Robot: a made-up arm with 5 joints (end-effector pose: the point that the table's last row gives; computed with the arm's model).
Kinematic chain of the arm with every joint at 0, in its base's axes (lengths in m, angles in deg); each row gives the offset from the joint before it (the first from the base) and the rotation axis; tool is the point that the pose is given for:
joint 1: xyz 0 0 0.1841 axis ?
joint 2: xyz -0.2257 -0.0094 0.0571 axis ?
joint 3: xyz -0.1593 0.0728 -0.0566 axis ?
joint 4: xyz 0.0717 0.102 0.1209 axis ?
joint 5: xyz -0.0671 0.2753 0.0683 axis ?
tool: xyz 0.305 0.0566 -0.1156
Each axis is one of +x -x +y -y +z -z.
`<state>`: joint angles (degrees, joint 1 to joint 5).
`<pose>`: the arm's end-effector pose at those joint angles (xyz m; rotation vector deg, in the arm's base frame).
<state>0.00 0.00 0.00 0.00 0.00</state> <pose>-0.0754 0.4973 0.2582 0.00 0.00 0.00</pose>
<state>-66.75 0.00 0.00 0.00 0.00</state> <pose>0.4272 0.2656 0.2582 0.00 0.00 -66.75</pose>
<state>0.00 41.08 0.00 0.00 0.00</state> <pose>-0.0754 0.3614 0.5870 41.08 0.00 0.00</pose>
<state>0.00 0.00 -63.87 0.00 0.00</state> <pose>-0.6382 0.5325 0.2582 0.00 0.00 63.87</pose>
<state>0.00 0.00 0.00 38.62 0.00</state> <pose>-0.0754 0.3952 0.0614 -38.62 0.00 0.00</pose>
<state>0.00 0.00 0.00 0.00 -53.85</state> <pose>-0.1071 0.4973 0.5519 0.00 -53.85 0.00</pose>
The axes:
joint 1: +z
joint 2: +x
joint 3: -z
joint 4: -x
joint 5: +y

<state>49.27 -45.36 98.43 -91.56 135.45</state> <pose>-0.5110 0.1927 0.2784 25.30 51.50 61.03</pose>
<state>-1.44 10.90 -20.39 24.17 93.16</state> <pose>-0.6037 0.3729 0.0254 -24.44 85.90 3.11</pose>
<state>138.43 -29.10 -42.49 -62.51 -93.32</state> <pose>-0.0231 -0.4096 0.6679 86.61 26.79 112.57</pose>
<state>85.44 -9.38 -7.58 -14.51 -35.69</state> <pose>-0.5366 -0.0764 0.4512 31.56 -22.31 88.12</pose>
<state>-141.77 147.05 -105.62 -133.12 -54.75</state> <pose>-0.1420 0.4430 0.3565 52.38 -93.29 89.61</pose>
